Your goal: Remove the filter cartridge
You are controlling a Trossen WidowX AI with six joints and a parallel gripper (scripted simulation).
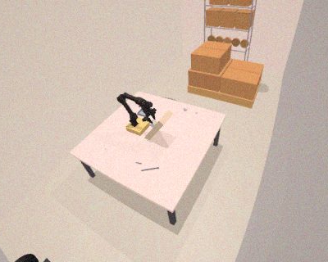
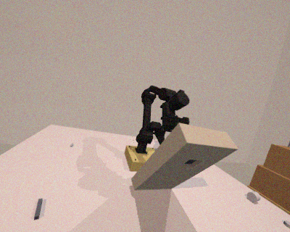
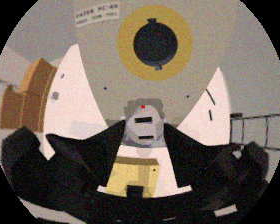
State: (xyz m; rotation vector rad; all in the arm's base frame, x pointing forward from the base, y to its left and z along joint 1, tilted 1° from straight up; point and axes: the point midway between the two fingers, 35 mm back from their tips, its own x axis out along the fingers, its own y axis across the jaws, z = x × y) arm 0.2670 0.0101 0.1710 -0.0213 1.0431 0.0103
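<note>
The beige service panel lies 5 cm ahead of my gripper tip and 3 cm below it. Round my gripper tip: grey round filter cartridge (right at my gripper tip); grey tray (34 cm behind, 27 cm to the left, 19 cm below); dark bar (39 cm to the right, 19 cm below, 6 cm ahead).
</note>
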